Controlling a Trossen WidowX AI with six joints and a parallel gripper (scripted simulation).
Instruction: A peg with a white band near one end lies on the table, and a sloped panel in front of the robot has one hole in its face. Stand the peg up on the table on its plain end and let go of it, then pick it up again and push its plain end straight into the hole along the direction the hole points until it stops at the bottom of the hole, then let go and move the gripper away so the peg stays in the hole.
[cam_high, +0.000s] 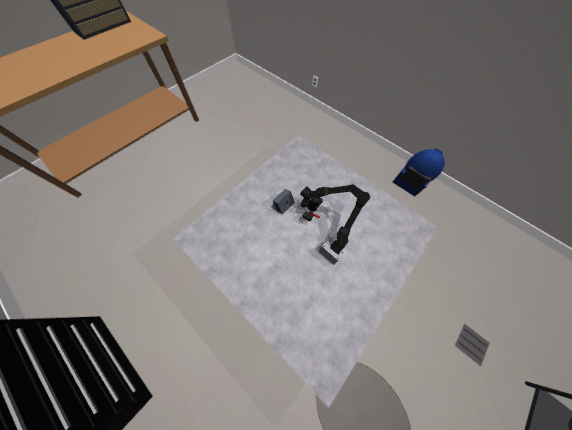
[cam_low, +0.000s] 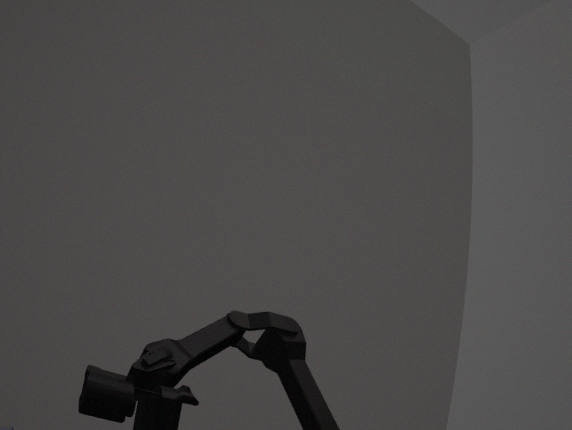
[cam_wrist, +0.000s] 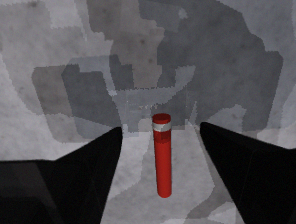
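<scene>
Right now the red peg is 1 cm behind my gripper tip. Round my gripper tip: sloped panel 19 cm ahead, 8 cm to the left, 6 cm above.
</scene>
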